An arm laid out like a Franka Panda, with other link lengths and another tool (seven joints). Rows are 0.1 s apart.
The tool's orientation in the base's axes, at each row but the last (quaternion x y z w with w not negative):
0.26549 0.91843 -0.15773 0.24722
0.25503 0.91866 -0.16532 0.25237
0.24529 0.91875 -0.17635 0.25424
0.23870 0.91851 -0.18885 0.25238
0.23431 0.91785 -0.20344 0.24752
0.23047 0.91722 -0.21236 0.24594
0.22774 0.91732 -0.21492 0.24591
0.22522 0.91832 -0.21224 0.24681
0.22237 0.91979 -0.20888 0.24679
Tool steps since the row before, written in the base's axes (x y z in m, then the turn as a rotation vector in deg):
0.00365 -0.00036 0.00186 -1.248 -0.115 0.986
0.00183 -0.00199 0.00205 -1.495 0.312 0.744
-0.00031 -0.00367 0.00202 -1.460 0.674 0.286
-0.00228 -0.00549 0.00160 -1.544 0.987 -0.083
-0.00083 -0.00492 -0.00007 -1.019 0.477 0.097
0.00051 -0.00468 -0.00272 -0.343 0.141 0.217
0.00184 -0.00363 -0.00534 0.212 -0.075 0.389
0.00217 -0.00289 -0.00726 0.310 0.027 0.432
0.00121 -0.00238 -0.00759 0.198 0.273 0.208
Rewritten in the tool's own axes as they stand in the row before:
-0.00384 0.00148 -0.00004 0.342 -0.955 -1.230
-0.00325 -0.00097 -0.00012 0.823 -0.701 -1.311
-0.00221 -0.00357 -0.00010 1.181 -0.295 -1.089
-0.00104 -0.00605 0.00043 1.556 -0.001 -0.971
-0.00095 -0.00440 0.00217 0.886 -0.181 -0.676
-0.00039 -0.00274 0.00468 0.191 -0.127 -0.363
0.00037 -0.00045 0.00669 -0.401 -0.059 -0.193
0.00141 0.00081 0.00795 -0.470 0.062 -0.243
0.00248 0.00077 0.00762 -0.185 0.266 -0.228

